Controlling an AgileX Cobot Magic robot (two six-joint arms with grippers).
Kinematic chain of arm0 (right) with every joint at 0, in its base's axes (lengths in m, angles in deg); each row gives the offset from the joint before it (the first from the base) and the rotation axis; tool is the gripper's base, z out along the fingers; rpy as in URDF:
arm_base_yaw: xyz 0 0 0.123 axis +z
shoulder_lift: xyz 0 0 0 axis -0.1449 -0.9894 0
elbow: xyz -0.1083 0.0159 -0.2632 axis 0.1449 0.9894 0
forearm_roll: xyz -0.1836 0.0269 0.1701 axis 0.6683 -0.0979 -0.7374
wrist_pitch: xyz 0 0 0 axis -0.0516 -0.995 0.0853
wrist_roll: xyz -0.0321 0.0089 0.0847 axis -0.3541 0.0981 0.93
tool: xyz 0 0 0 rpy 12.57 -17.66 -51.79
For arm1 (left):
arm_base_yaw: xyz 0 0 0.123 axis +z
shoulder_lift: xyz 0 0 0 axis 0.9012 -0.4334 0
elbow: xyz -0.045 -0.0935 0.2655 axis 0.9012 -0.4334 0
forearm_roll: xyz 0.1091 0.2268 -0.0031 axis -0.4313 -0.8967 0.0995
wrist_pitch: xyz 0 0 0 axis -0.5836 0.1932 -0.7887
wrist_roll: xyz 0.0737 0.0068 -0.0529 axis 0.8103 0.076 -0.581
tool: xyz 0 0 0 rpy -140.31 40.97 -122.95
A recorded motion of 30 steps. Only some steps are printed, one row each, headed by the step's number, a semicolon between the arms.
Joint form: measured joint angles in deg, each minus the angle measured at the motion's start. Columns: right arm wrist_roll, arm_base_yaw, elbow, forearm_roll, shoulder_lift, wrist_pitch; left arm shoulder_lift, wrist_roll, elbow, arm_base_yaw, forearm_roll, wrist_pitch.
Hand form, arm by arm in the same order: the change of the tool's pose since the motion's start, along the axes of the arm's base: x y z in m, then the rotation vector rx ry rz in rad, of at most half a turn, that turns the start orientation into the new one. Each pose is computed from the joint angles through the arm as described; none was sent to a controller.
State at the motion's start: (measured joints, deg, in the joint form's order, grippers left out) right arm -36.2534 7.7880 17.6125 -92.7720 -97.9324 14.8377; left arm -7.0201 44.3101 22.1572 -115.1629 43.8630 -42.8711
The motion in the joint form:
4: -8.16 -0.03 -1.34 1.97 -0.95 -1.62; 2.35 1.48 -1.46 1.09 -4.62 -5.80
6: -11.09 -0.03 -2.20 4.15 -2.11 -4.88; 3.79 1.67 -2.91 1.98 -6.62 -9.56
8: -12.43 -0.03 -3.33 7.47 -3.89 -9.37; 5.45 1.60 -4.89 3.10 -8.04 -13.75
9: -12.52 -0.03 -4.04 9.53 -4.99 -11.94; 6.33 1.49 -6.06 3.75 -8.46 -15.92
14: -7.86 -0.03 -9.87 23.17 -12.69 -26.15; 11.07 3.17 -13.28 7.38 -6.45 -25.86
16: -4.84 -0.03 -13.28 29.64 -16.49 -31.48; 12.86 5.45 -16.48 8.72 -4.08 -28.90
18: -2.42 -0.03 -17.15 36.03 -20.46 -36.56; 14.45 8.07 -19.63 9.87 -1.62 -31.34
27: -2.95 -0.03 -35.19 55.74 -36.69 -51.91; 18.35 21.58 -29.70 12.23 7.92 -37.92
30: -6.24 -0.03 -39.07 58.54 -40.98 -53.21; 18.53 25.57 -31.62 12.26 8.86 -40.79
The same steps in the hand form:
4: 0.0013 0.0025 0.0061 -0.1755 -0.0272 -0.0283; 0.0046 0.0156 -0.0002 0.0433 -0.0764 0.1371
6: 0.0042 0.0076 0.0091 -0.2760 -0.0401 -0.0010; 0.0084 0.0259 -0.0028 0.0624 -0.0951 0.2238
8: 0.0091 0.0146 0.0117 -0.3745 -0.0462 0.0523; 0.0127 0.0381 -0.0074 0.0766 -0.0981 0.3190
9: 0.0122 0.0185 0.0129 -0.4220 -0.0456 0.0868; 0.0149 0.0448 -0.0105 0.0817 -0.0932 0.3683
14: 0.0336 0.0373 0.0186 -0.6319 0.0192 0.3032; 0.0224 0.0796 -0.0340 0.1093 -0.0345 0.5994
16: 0.0447 0.0421 0.0212 -0.7095 0.0738 0.3833; 0.0235 0.0917 -0.0470 0.1348 -0.0074 0.6732
18: 0.0567 0.0451 0.0242 -0.7926 0.1336 0.4524; 0.0237 0.1020 -0.0609 0.1692 0.0177 0.7331
27: 0.1127 0.0428 0.0431 -1.1613 0.2945 0.6071; 0.0210 0.1265 -0.1129 0.3697 0.0728 0.8691
30: 0.1322 0.0405 0.0447 -1.2557 0.3002 0.6193; 0.0216 0.1312 -0.1251 0.4546 0.0641 0.9100

